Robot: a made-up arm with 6 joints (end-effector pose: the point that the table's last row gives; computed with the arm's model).
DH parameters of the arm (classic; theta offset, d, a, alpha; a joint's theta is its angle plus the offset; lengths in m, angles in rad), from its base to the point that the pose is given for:
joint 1: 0 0.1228 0 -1.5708
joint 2: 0.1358 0 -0.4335 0
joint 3: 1.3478 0 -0.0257 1.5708
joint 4: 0 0.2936 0 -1.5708
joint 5: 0 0 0.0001 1.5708
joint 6: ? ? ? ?
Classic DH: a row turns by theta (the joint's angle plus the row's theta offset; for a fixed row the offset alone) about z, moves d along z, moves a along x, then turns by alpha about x.
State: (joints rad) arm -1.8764 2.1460 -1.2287 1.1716 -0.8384 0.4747
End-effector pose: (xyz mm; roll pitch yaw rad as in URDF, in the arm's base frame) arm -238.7 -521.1 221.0 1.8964 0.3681 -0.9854
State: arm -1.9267 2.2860 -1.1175 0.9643 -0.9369 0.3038
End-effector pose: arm -258.4 -498.7 129.7 2.0247 0.7958 -0.7897
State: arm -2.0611 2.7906 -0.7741 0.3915 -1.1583 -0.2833
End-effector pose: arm -225.9 -346.4 -138.3 -2.6830 0.7227 1.2297
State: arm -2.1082 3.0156 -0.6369 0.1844 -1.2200 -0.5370
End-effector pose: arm -172.6 -254.8 -208.8 -2.7572 0.3606 1.5336
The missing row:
joint 6: 0 0.1035 0 0
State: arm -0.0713 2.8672 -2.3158 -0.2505 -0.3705 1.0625
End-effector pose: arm 804.5 -48.2 63.4 1.7101 0.7282 1.6829
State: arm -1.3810 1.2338 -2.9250 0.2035 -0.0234 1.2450
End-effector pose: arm -37.4 192.2 930.3 -0.2283 -0.0325 0.0717
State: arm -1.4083 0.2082 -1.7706 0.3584 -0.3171 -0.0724
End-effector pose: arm -91.2 486.3 655.4 0.0000 -0.3918 -1.1179
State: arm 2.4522 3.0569 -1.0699 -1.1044 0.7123 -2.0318
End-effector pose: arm -199.4 242.8 -249.7 2.4409 0.6218 2.3264
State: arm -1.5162 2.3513 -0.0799 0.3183 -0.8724 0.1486
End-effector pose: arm -12.8 -220.1 34.0 -2.9970 0.3030 1.2616
